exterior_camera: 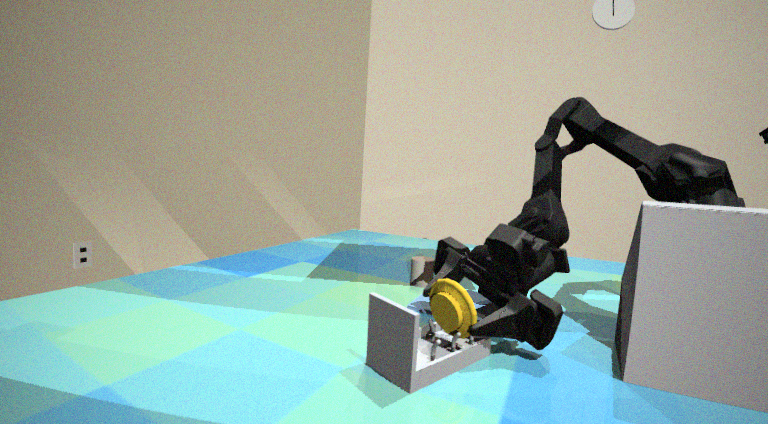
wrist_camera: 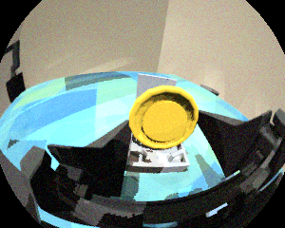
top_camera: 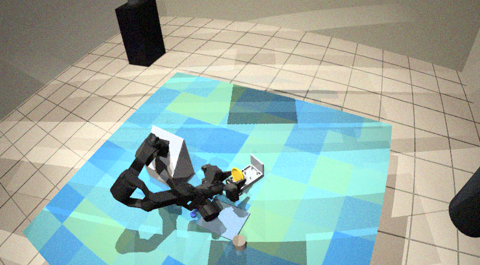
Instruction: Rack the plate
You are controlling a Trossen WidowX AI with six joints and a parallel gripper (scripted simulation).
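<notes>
Right now the yellow plate is 1 cm to the right of my gripper tip. Round my gripper tip: grey-blue slab: 1 cm ahead, 18 cm to the right, 5 cm below; then grey dish rack: 1 cm ahead, 2 cm to the left, 3 cm below; then blue piece: 10 cm behind, 18 cm to the right, 5 cm below.
</notes>
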